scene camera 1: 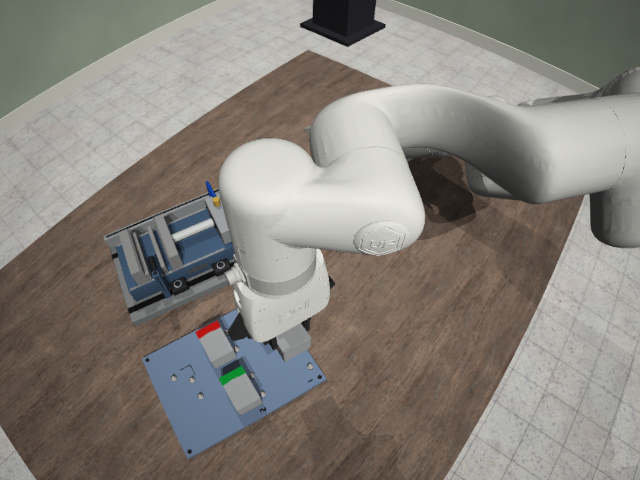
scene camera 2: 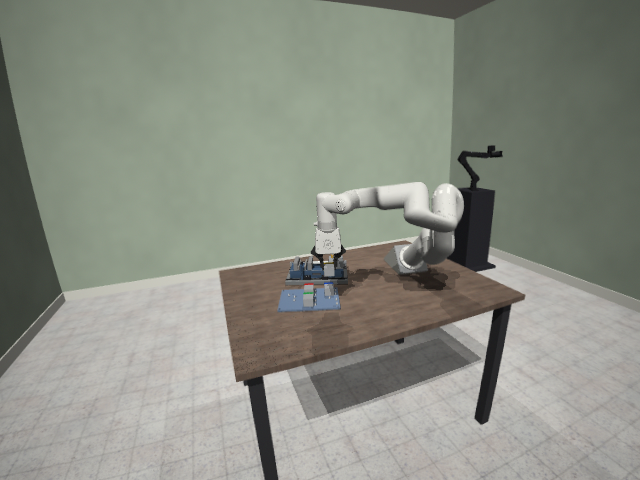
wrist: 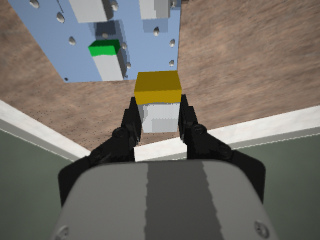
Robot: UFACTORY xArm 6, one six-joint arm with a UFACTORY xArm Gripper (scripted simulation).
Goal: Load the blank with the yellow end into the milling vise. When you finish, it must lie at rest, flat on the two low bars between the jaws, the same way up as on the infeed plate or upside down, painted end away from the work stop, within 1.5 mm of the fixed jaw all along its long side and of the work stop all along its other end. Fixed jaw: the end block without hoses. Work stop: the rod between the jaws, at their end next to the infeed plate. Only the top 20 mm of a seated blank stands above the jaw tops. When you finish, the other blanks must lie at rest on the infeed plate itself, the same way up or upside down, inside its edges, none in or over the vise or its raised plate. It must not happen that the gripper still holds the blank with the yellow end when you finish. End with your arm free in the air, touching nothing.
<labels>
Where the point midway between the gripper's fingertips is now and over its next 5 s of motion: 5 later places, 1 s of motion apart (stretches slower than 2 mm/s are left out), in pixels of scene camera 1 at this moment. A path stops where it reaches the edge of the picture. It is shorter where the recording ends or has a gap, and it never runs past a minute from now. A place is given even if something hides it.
My gripper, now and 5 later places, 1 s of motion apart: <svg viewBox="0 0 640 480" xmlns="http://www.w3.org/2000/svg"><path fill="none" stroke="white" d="M285 331L285 333L242 301L202 272L164 242L132 219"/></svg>
</labels>
